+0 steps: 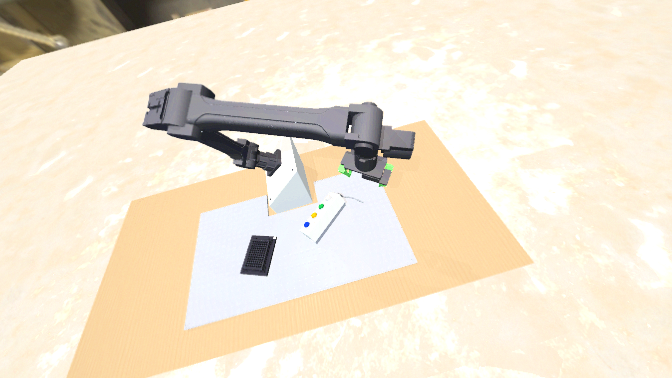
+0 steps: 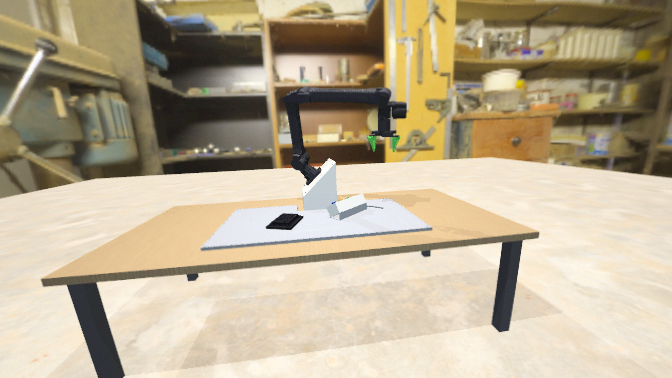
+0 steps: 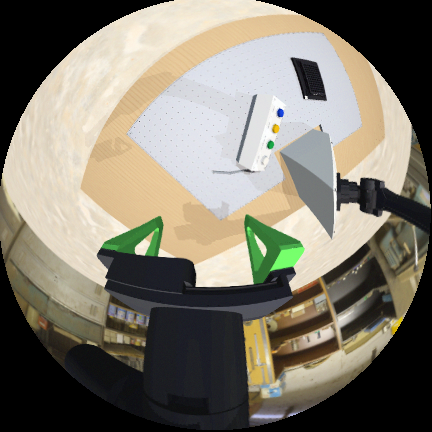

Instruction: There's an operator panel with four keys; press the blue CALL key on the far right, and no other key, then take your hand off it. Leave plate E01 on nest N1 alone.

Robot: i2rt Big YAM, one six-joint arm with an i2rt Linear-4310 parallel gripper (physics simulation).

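Places are measured from the arm's base along level axes (x ahead, y left, z up), in centimetres.
Pixels of known places: gripper, fingertip midpoint: [image 1: 364, 180] [image 2: 383, 152] [image 3: 202, 219]; arm's base, origin of the base link: [image 1: 275, 163] [image 2: 314, 177] [image 3: 336, 190].
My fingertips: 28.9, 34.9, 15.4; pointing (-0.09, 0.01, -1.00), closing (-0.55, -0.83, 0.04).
For each thing: its top centre in the pictures, then the offset to it from my fingertips, as dx, dy, dz. "spot": a spot on its surface instead. Level surfaces: height alone.
- white operator panel, middle of its top: [image 3: 268, 134] [image 1: 321, 211] [image 2: 347, 197] -3.2, -17.9, -22.2
- blue key, middle of its top: [image 3: 281, 112] [image 1: 306, 224] +0.5, -24.7, -23.1
- yellow key, middle of its top: [image 3: 276, 128] [image 1: 313, 214] -3.0, -21.2, -23.1
- green key, middle of its top: [image 3: 271, 144] [image 1: 320, 205] -6.5, -17.6, -23.1
- white key, middle of its top: [image 3: 265, 161] -10.1, -14.1, -23.1
- thin cable, surface spot: [image 3: 227, 172] [image 2: 374, 206] spot: -10.2, -2.4, -29.9
- grey board, its level: dz -30.6
- wooden table, its level: dz -31.9
The white operator panel [image 1: 326, 223] [image 2: 350, 206] [image 3: 257, 131] stands on the grey board, its sloped key face towards the arm's base. Its keys are in a row: the blue key [image 1: 306, 224] [image 3: 280, 113] at one end, then the yellow key [image 1: 314, 215] [image 3: 276, 129], the green key [image 1: 321, 206] [image 3: 270, 145] and a white key [image 3: 265, 160] at the cable end. The black plate on its nest [image 1: 258, 254] [image 2: 285, 221] [image 3: 312, 79] lies apart from the panel; its labels are not readable. My gripper [image 2: 384, 144] [image 3: 202, 219] is open and empty, high above the table, beyond the panel's cable end.
The arm's white wedge-shaped base [image 1: 290, 185] [image 2: 321, 190] [image 3: 312, 170] stands beside the panel's key side. A thin cable [image 1: 354, 199] [image 2: 376, 207] [image 3: 227, 172] runs from the panel's end. The grey board [image 1: 220, 300] [image 2: 225, 240] [image 3: 165, 120] lies on the wooden table [image 1: 110, 300] [image 2: 110, 255] [image 3: 105, 175].
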